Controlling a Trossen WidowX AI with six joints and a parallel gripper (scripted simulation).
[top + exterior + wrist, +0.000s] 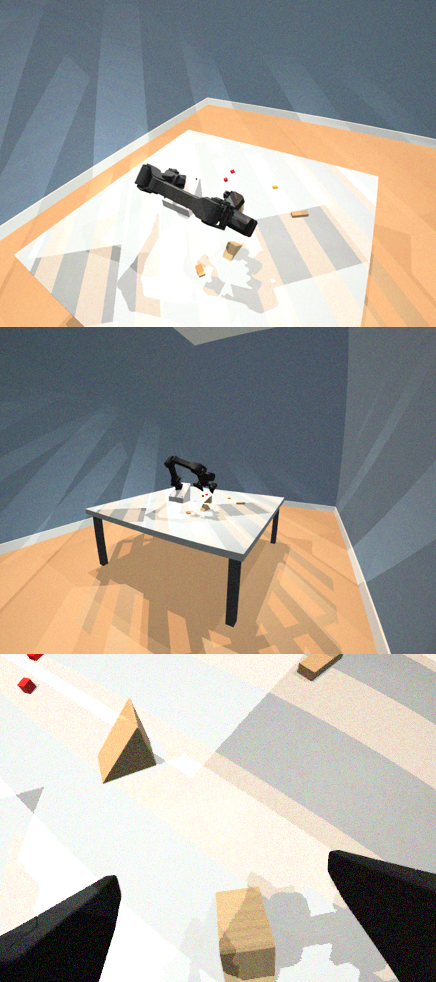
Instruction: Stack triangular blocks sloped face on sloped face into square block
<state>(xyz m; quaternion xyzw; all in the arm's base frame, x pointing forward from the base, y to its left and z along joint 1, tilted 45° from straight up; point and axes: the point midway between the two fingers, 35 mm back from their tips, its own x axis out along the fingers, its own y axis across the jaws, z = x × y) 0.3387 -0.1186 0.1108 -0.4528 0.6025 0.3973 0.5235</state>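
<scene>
The tan wooden triangular block lies 11 cm below my gripper tip and 5 cm to the right of it. The rest, counted from my gripper tip: tiny red cube 45 cm to the left, 19 cm behind, 13 cm below; then small orange cube 39 cm to the left, 13 cm below, 7 cm ahead.
</scene>
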